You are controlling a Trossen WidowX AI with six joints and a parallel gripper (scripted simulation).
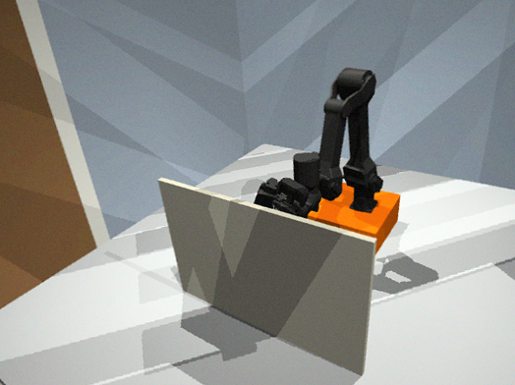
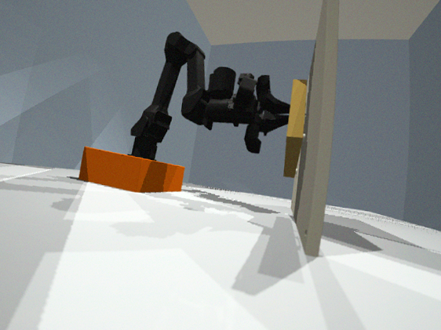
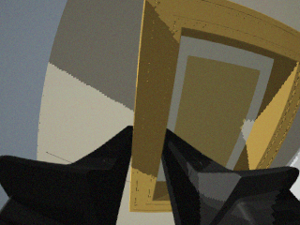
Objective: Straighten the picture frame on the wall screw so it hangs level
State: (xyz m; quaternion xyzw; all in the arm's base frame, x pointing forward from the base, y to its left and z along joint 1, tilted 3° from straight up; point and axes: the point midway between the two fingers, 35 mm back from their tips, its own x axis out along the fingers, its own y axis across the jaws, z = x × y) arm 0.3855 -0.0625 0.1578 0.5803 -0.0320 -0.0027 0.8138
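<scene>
Right now my gripper tip is 20 mm to the left of the yellow picture frame and 50 mm above it. Round my gripper tip: wall panel (20 mm ahead, 10 mm to the right, 60 mm below).
</scene>
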